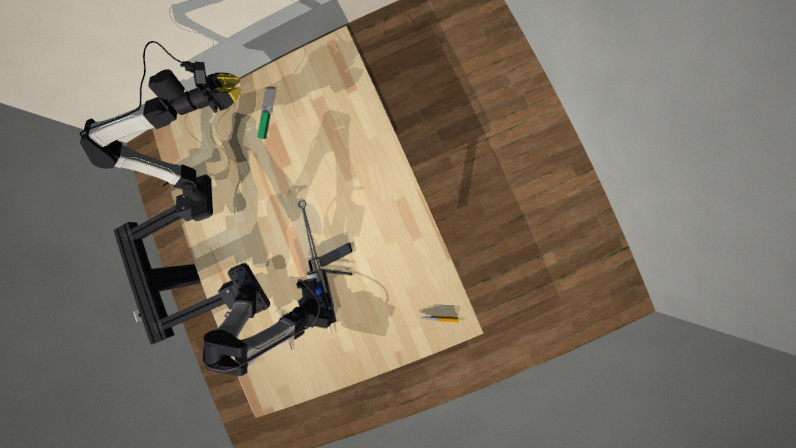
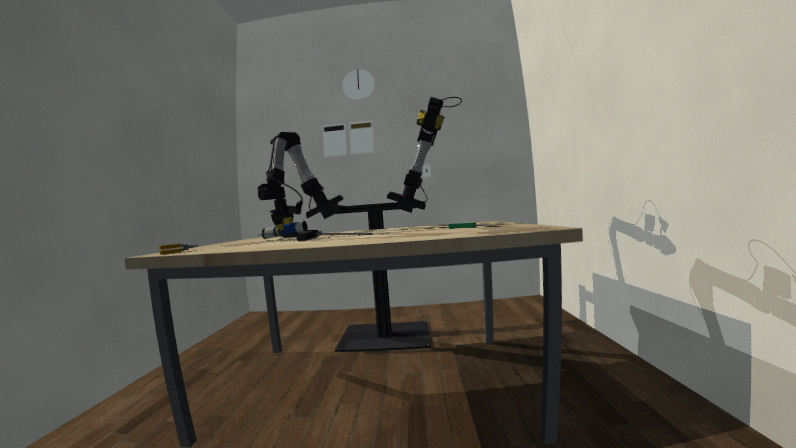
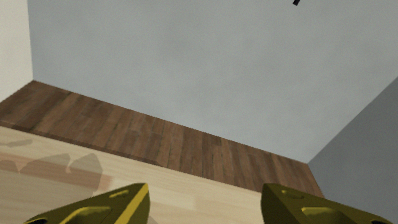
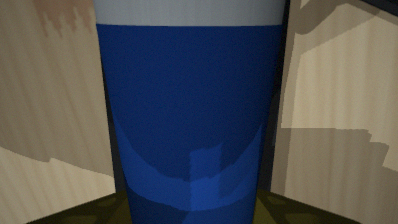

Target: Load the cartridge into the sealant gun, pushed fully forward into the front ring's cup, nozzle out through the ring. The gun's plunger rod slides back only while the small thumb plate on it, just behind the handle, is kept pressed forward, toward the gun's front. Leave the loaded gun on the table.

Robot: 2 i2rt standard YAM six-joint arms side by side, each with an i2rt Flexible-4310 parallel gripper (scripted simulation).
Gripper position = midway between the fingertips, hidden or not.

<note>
In view: my left gripper [image 1: 240, 84], my right gripper [image 4: 192, 199] and a cartridge [image 4: 190, 95].
My left gripper is seen too in image 3 [image 3: 205, 193]. Image 3 does not show the cartridge: it is out of frame.
</note>
